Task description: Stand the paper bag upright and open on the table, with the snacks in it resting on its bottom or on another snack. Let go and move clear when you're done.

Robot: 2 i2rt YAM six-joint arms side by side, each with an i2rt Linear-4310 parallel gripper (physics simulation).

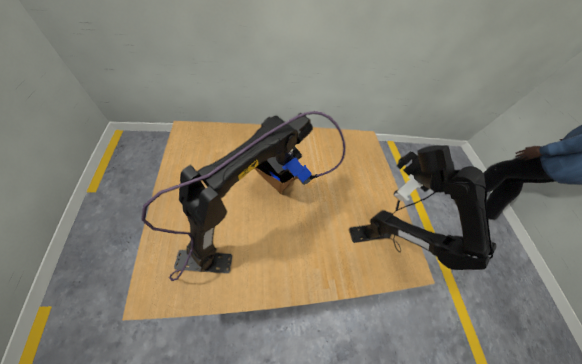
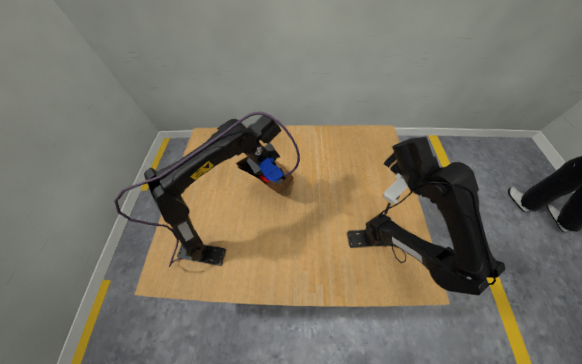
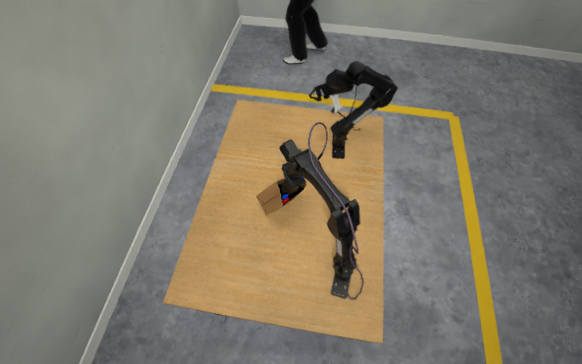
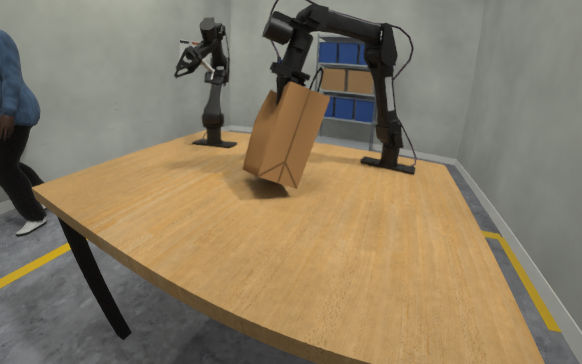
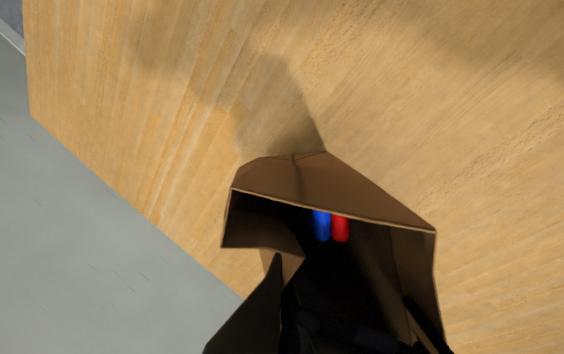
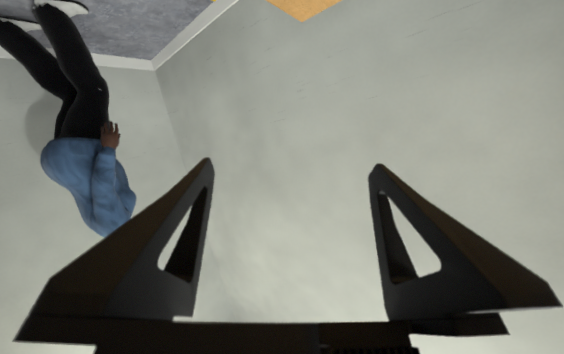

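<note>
The brown paper bag (image 1: 283,186) (image 2: 282,185) (image 3: 271,197) (image 4: 301,132) (image 5: 325,177) is tilted, its bottom corner close above or at the table; which, I cannot tell. Its mouth is open and one wall is folded inward. My left gripper (image 4: 278,101) (image 5: 282,260) is shut on a wall of the bag at its mouth. A blue snack (image 5: 322,227) (image 3: 285,197) and a red snack (image 5: 340,229) (image 3: 286,202) lie side by side inside; what they rest on is hidden. My right gripper (image 6: 293,167) (image 3: 313,95) is open and empty, far from the bag.
The wooden table (image 1: 300,260) (image 4: 380,260) carries both arm bases. A black handle (image 5: 425,322) (image 4: 317,78) shows at the bag's mouth. A person (image 4: 20,120) (image 6: 90,170) stands beyond the table on the right arm's side. A shelf unit (image 4: 345,94) with bins stands in the background.
</note>
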